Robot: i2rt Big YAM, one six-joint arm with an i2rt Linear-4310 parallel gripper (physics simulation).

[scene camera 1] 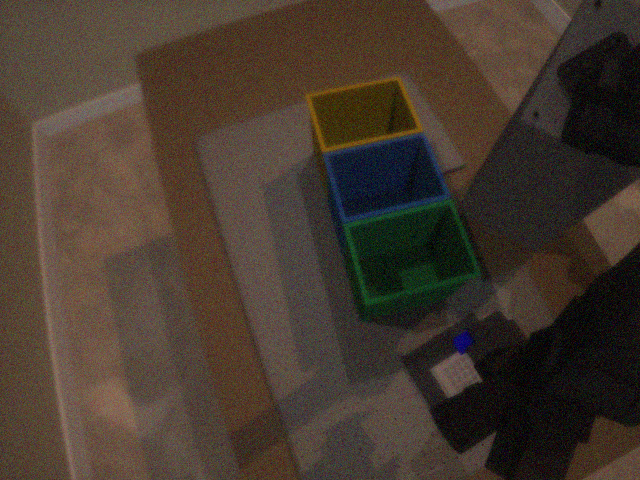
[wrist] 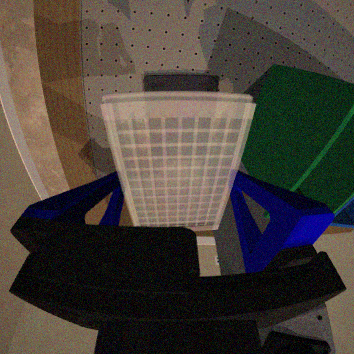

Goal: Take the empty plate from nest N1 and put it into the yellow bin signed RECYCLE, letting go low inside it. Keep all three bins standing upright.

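Places are measured from the arm's base along level axes (x ahead, y left, z up), in millimetres.
Where they show: gripper, between the fingertips: point(wrist: 176, 175); arm's base, origin of its link: point(scene camera 1: 607, 89) point(wrist: 291, 353).
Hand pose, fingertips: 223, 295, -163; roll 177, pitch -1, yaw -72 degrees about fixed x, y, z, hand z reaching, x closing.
Observation:
Each offset is from my fingertips to the top centre of the thing, as dx, dy, dz. Level surfaces: height alone.
The pale, grid-patterned empty plate {+0, +0, +18} point(scene camera 1: 454, 370) point(wrist: 175, 150) is held between the blue fingers of my gripper point(scene camera 1: 460, 379) point(wrist: 176, 175), which is shut on its two sides. The plate is raised above the dark nest N1 {-23, -18, -181} point(scene camera 1: 419, 360) point(wrist: 181, 83), part of which shows past the plate's far edge in the wrist view. In the scene view the arm and gripper body hide one finger and part of the nest. The yellow bin {+54, -459, -16} point(scene camera 1: 354, 86) stands upright at the far end of the bin row. Its RECYCLE sign cannot be read here.
The green bin {+46, -195, -16} point(scene camera 1: 413, 301) point(wrist: 295, 120) stands upright nearest my gripper, to its right in the wrist view. The blue bin {+50, -327, -16} point(scene camera 1: 379, 170) stands upright between green and yellow. They stand on a grey perforated board {dz -195} point(scene camera 1: 232, 170) on a brown table {dz -208} point(scene camera 1: 180, 77).

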